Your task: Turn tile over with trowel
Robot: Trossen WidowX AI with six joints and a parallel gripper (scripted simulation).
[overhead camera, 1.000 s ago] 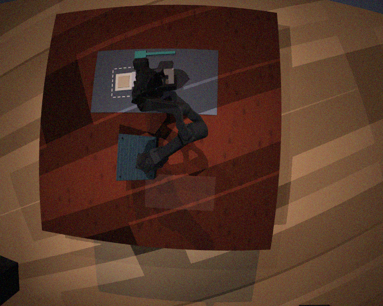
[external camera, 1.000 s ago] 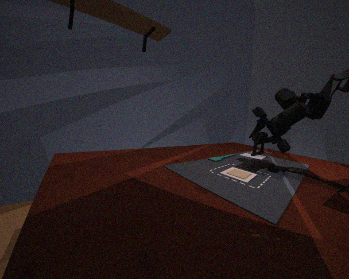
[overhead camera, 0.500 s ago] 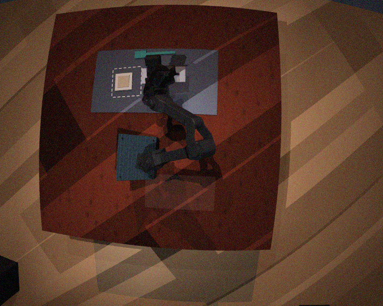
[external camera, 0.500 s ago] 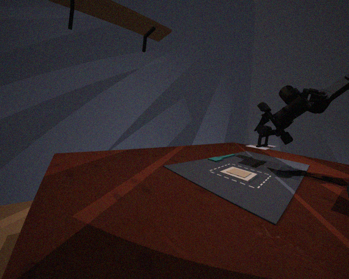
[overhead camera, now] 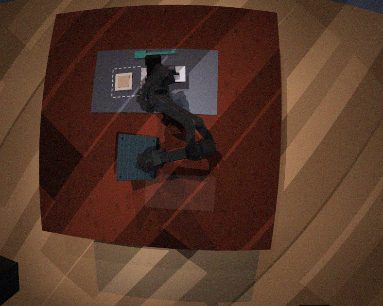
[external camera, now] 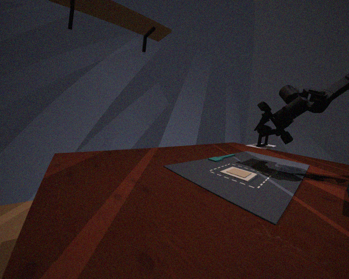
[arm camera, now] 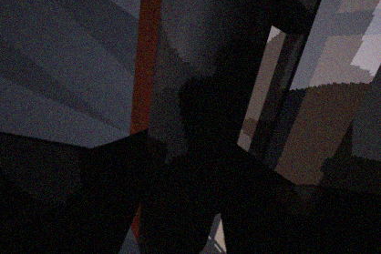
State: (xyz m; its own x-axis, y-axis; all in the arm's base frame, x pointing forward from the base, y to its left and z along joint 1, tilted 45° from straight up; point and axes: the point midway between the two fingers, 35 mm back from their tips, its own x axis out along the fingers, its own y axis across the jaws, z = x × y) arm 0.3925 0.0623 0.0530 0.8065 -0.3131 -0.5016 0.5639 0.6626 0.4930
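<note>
My gripper tip is now 3 cm past the grey mat, 4 cm to the right of it and 15 cm above it. Also, from my gripper tip: trowel 3 cm behind, 1 cm below; teal flat tool 11 cm ahead, 8 cm to the left, 13 cm below; white tile 6 cm behind, 19 cm to the left, 13 cm below.
</note>
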